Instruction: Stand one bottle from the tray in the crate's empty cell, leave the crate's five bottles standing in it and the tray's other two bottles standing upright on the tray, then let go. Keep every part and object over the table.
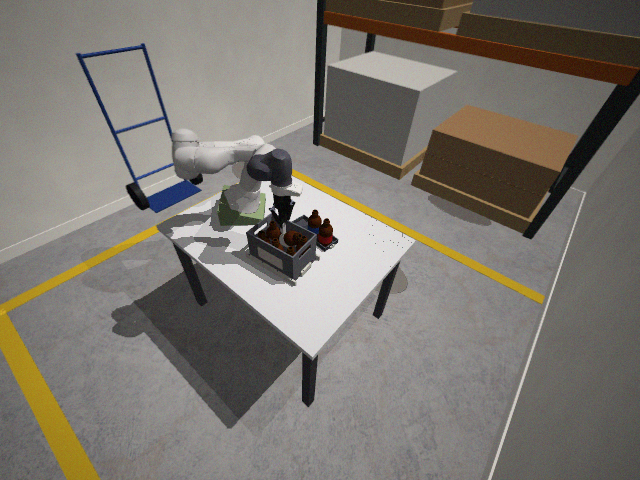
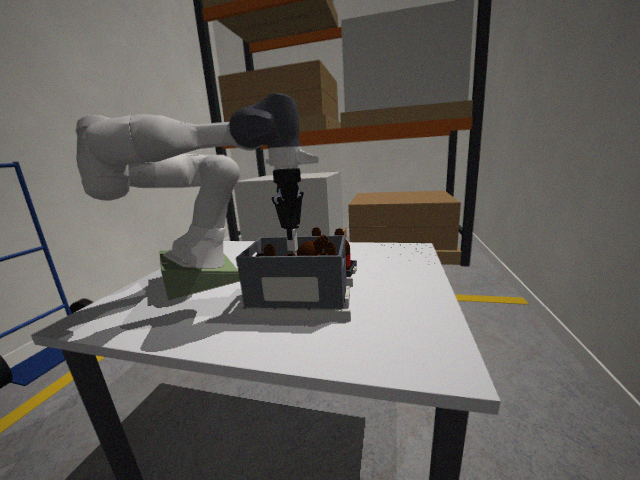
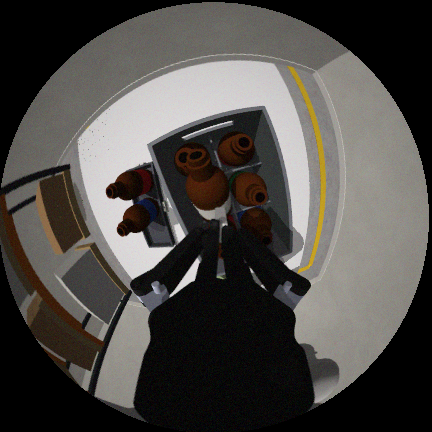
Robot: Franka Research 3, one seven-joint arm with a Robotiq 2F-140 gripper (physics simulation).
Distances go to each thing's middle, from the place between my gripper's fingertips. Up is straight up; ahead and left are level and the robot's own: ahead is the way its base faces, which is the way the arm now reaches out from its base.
The white-banded bottle (image 3: 206, 185) is 3 cm ahead of my hand, 2 cm to the left of it and 3 cm below it.
